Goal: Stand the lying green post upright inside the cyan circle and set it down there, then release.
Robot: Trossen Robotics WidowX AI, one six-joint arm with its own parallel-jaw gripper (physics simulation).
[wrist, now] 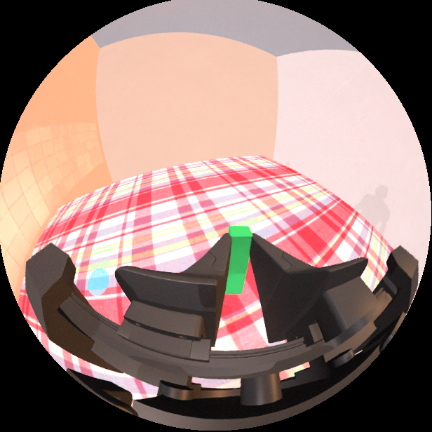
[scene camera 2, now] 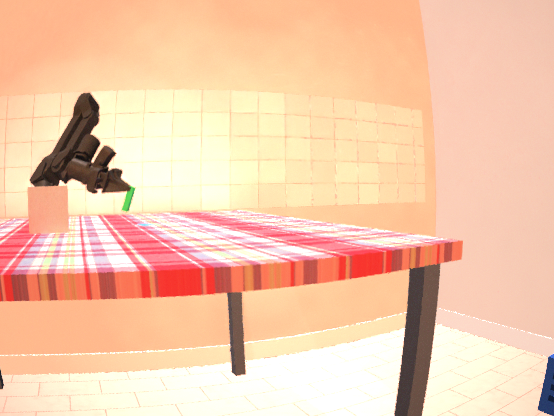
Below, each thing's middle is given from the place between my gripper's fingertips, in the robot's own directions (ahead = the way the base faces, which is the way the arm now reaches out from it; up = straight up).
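Green post [wrist: 241, 236]: my hand 2 cm above it, 1 cm past it.
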